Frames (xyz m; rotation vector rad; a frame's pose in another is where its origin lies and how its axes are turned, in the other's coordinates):
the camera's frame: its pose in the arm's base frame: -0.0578 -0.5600 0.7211 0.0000 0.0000 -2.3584
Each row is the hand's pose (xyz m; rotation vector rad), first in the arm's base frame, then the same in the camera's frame.
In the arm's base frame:
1: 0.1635 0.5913 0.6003 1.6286 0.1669 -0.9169
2: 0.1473 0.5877 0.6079 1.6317 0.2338 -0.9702
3: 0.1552 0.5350 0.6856 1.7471 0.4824 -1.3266
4: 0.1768 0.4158 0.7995 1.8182 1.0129 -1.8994
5: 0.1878 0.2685 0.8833 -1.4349 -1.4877 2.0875
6: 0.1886 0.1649 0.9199 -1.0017 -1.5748 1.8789
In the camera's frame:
1: -0.9691 -0.6597 -0.1208 0.4676 1.5699 0.9220
2: -0.9551 -0.6686 -0.1132 0.4022 1.5800 0.8675
3: -0.9235 -0.6257 -0.0355 0.2008 1.6354 0.4462
4: -0.8547 -0.5260 0.0784 -0.1908 1.6277 -0.2358
5: -0.7586 -0.4138 0.1622 -0.6457 1.4781 -0.8386
6: -0.6861 -0.3399 0.1988 -0.9331 1.3275 -1.1592

